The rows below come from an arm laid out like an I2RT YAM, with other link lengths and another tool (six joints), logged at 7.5 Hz.
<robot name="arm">
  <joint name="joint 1" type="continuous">
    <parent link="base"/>
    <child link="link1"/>
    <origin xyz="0 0 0.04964" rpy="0 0 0"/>
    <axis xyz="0 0 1"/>
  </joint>
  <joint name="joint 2" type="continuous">
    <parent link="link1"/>
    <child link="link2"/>
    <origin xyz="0.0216 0.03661 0.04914" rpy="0 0 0"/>
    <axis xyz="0 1 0"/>
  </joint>
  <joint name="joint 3" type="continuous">
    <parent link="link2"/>
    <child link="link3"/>
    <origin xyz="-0.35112 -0.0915 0" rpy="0 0 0"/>
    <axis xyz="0 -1 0"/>
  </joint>
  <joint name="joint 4" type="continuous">
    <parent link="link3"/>
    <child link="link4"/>
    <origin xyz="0.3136 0.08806 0.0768" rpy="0 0 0"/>
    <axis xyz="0 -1 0"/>
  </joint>
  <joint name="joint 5" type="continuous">
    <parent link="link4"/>
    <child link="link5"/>
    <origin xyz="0.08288 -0.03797 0.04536" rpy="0 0 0"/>
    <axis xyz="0 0 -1"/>
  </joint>
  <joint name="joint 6" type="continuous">
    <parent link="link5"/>
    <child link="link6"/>
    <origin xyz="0.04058 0 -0.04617" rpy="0 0 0"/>
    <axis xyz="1 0 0"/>
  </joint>
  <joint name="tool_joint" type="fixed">
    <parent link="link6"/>
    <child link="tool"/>
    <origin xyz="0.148 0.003 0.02" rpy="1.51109 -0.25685 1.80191"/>
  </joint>
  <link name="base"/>
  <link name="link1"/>
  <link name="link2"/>
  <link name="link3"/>
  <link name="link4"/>
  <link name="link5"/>
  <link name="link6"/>
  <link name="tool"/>
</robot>
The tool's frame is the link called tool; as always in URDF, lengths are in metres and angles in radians. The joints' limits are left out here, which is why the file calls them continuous.
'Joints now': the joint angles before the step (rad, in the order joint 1, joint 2, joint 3, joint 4, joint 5, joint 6). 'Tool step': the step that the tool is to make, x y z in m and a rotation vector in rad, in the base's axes. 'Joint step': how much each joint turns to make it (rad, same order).
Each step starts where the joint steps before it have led.
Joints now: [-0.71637, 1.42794, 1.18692, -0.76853, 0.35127, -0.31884]
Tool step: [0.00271, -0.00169, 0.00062, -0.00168, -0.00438, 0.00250]
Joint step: [-0.00001, 0.00587, 0.00500, 0.00574, -0.00270, -0.00134]
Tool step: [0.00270, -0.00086, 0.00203, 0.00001, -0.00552, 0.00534]
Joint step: [0.00002, 0.00390, 0.00810, 0.00087, -0.00593, -0.00269]
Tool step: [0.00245, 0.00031, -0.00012, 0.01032, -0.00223, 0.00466]
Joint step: [-0.00001, 0.00720, 0.00988, -0.00814, -0.01031, 0.00111]
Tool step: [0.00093, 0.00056, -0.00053, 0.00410, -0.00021, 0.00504]
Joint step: [0.00001, 0.00158, 0.00136, -0.00145, -0.00542, -0.00266]
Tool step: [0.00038, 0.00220, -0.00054, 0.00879, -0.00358, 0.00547]
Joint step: [0.00000, -0.00221, -0.00068, -0.00466, -0.01051, 0.00017]
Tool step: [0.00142, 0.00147, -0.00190, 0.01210, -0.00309, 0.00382]
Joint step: [-0.00002, 0.00341, 0.00156, -0.00462, -0.01149, 0.00278]
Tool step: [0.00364, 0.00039, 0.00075, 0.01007, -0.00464, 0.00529]
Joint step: [0.00155, 0.00853, 0.01288, -0.00820, -0.01102, 0.00252]
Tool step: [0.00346, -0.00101, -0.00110, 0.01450, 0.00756, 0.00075]
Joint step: [0.00153, 0.01906, 0.02164, -0.01892, -0.00474, 0.00393]
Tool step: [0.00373, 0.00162, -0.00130, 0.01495, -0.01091, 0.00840]
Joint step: [0.00000, 0.00508, 0.00380, -0.00087, -0.02015, 0.00223]
